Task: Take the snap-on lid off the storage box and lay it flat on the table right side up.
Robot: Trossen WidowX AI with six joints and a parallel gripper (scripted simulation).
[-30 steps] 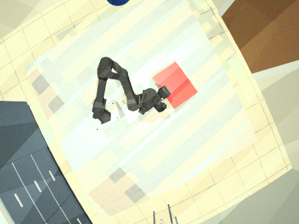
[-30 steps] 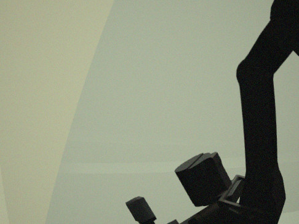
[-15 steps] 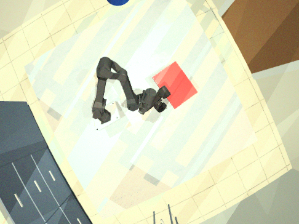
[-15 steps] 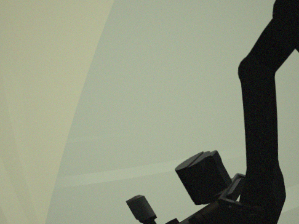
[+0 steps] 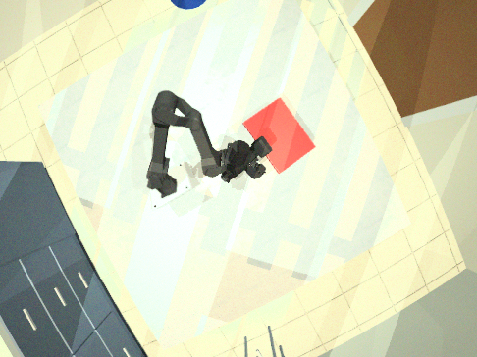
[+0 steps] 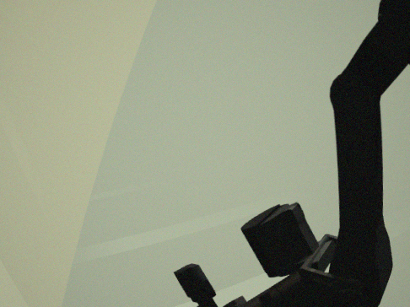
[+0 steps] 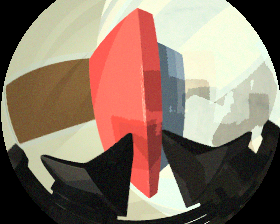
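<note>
Now: gripper tip 70 mm short of the red lid and 20 mm to the right of it. From my gripper tip the other things lie so: grey-blue box: 70 mm ahead, 60 mm below, 20 mm to the left.
</note>
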